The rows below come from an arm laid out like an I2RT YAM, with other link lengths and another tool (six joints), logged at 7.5 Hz.
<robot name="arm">
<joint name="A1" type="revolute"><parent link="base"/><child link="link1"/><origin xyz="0 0 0.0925"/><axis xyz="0 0 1"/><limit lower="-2.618" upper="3.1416"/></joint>
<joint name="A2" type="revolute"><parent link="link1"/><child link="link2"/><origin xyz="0.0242 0.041 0.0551"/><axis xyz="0 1 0"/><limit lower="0" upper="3.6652"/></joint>
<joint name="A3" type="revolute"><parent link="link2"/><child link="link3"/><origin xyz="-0.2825 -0.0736 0"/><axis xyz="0 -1 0"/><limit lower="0" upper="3.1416"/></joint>
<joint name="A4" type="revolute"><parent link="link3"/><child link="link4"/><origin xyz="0.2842 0.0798 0.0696"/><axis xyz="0 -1 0"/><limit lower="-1.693" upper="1.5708"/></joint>
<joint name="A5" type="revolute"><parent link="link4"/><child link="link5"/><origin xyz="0.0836 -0.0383 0.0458"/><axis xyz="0 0 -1"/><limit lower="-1.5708" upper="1.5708"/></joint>
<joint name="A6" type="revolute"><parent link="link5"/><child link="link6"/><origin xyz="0.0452 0 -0.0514"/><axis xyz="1 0 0"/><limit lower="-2.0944" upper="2.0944"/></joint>
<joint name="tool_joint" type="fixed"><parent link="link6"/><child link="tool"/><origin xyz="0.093 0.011 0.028" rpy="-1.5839 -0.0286 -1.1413"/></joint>
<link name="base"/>
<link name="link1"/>
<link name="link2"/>
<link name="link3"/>
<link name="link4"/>
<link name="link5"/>
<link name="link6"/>
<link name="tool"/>
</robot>
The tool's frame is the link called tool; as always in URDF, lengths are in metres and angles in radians.
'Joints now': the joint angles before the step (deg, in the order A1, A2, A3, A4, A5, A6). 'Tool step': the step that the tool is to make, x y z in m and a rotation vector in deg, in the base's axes. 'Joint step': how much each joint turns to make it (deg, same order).
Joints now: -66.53, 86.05, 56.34, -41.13, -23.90, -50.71
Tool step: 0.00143, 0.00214, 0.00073, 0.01, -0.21, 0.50
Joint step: 0.26, -0.18, -0.09, -0.09, -0.26, -0.18
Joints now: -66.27, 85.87, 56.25, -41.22, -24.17, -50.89
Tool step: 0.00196, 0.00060, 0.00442, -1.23, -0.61, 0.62
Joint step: 0.26, -0.79, -0.18, 0.62, -0.18, -0.34
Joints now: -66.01, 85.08, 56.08, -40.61, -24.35, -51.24
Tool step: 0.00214, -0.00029, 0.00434, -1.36, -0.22, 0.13
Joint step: 0.44, -0.79, -0.09, 0.70, 0.45, 0.18
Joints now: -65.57, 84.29, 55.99, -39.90, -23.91, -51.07
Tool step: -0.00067, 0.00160, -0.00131, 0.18, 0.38, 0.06
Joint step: 0.09, -0.09, -0.18, -0.26, 0.26, -0.08
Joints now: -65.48, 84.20, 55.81, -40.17, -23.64, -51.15
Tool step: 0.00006, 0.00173, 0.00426, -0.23, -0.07, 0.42
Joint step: 0.09, -0.53, 0.34, -0.78, -0.09, -0.35
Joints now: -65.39, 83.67, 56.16, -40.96, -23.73, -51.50
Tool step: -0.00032, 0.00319, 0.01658, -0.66, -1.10, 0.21
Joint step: -0.09, -1.93, 1.14, -2.01, -0.78, 0.00
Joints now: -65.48, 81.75, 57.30, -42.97, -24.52, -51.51
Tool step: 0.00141, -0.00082, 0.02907, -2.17, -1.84, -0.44
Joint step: 0.00, -2.46, 2.64, -2.03, -0.53, 0.79
